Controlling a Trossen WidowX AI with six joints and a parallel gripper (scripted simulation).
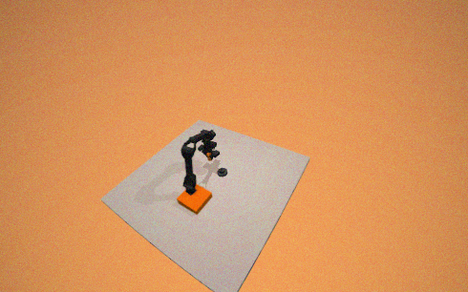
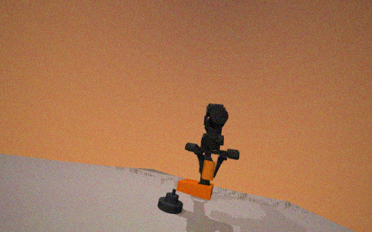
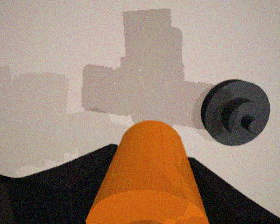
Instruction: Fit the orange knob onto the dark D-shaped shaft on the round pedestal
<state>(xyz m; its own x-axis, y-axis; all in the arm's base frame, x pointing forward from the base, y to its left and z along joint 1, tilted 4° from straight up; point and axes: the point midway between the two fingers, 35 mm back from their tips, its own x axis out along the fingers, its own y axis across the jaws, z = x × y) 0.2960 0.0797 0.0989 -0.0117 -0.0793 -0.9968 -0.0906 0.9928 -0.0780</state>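
Now: gripper tip 10 cm to the left of the round pedestal, 10 cm above it and 2 cm short of it. Also, from my gripper tip: orange knob: 2 cm above.
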